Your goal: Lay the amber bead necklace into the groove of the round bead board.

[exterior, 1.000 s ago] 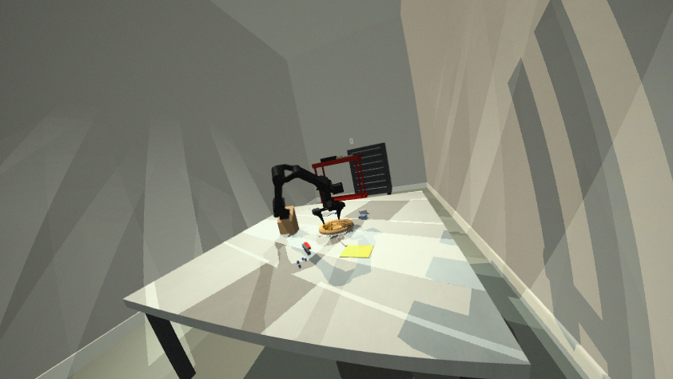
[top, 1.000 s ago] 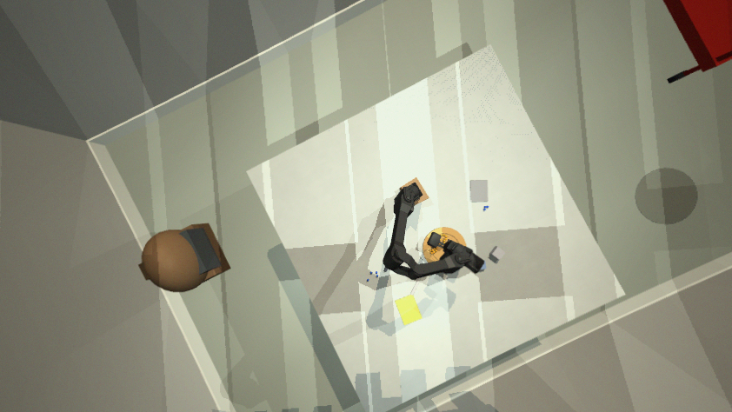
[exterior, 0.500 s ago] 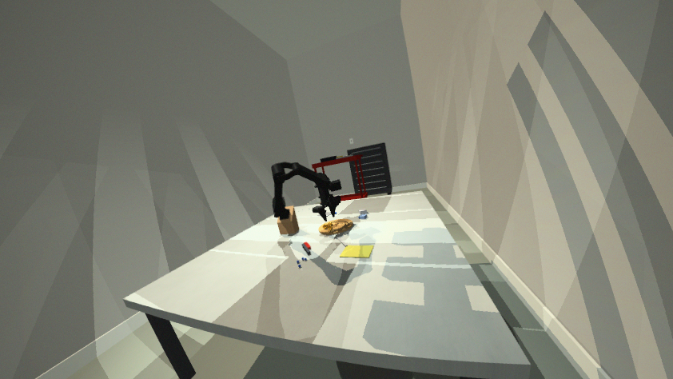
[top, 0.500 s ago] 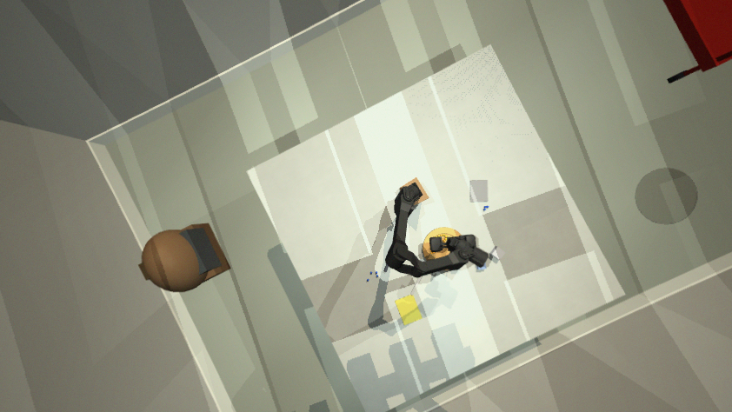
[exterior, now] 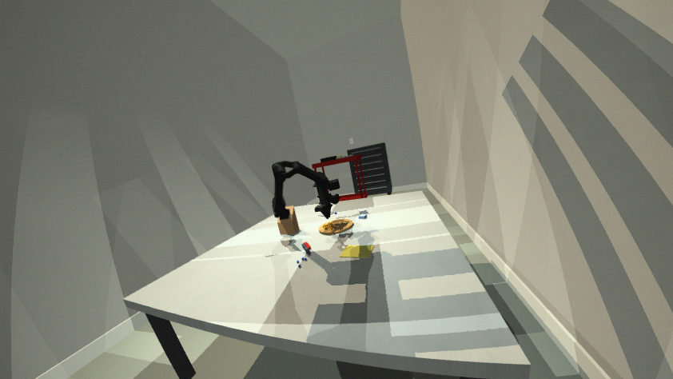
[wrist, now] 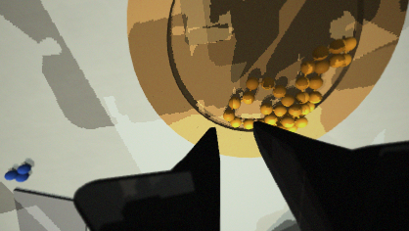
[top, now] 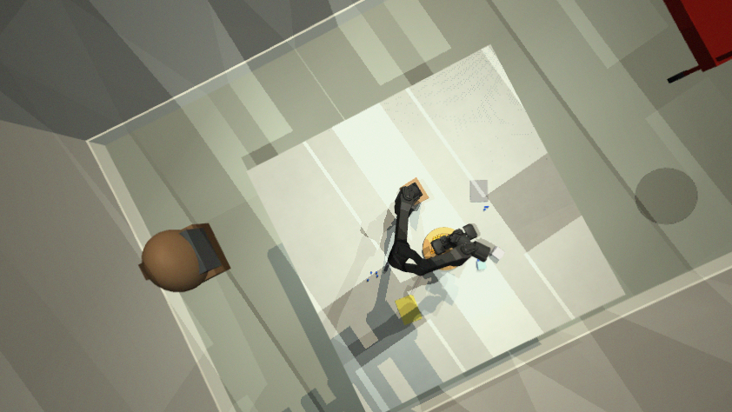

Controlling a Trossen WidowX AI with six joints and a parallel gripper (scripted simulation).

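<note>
My gripper tip is now 40 mm short of the round bead board, 40 mm to the left of it and 40 mm above it. The rest, counted from my gripper tip: grey square 100 mm behind, 240 mm to the left, 50 mm below; light blue cube 190 mm ahead, 70 mm to the left, 40 mm below; white cube 180 mm ahead, 160 mm to the left, 40 mm below.
</note>
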